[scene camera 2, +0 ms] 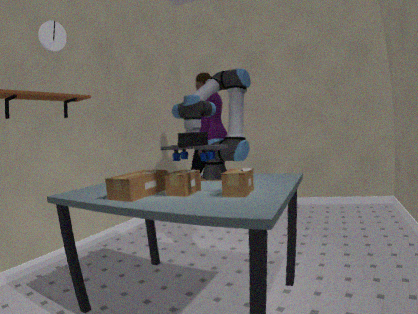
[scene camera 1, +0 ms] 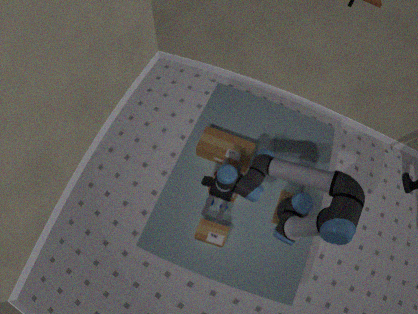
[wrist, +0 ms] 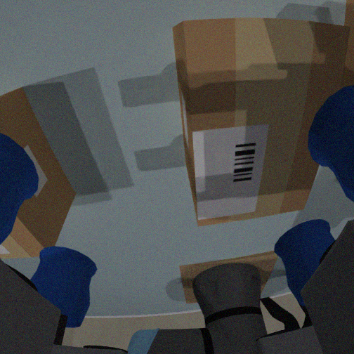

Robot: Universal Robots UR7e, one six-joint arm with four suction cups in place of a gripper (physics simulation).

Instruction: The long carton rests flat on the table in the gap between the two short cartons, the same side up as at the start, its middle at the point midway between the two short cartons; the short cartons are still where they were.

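Where they show: hand, tool point: [scene camera 2: 194,159]; arm's base, link origin: [scene camera 2: 215,177].
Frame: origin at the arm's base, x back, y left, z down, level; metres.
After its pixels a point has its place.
The long carton [scene camera 1: 233,196] {x -0.319, y 0.118, z -0.093 m} [scene camera 2: 182,184] {x -0.455, y 0.134, z -0.049 m} [wrist: 280,110] sits on the table between the other two cartons, its barcode label facing up in the wrist view; the arm hides much of it from above. One short carton [scene camera 1: 212,145] {x -0.562, y -0.073, z -0.093 m} [scene camera 2: 132,186] {x -0.614, y -0.017, z -0.060 m} [wrist: 350,15] is at the left in scene camera 2 and looks bulky there. The other short carton [scene camera 1: 204,230] {x -0.351, y 0.346, z -0.094 m} [scene camera 2: 237,183] {x -0.385, y 0.368, z -0.052 m} [wrist: 50,185] is at the right there. Table strips show on both sides of the long carton. My suction gripper [scene camera 1: 221,190] {x -0.377, y 0.146, z -0.149 m} [scene camera 2: 194,156] {x -0.377, y 0.146, z -0.149 m} is open; its blue cups hang apart above the long carton.
The blue-grey table [scene camera 1: 260,270] {x 0.015, y 0.370, z 0.007 m} [scene camera 2: 245,212] {x -0.573, y 0.500, z 0.006 m} carries the cartons and the arm. A flat brown piece [scene camera 1: 278,207] [wrist: 189,280] lies at the arm's base. A person in purple [scene camera 2: 215,120] stands behind the arm. A wall shelf [scene camera 2: 45,95] is at the left.
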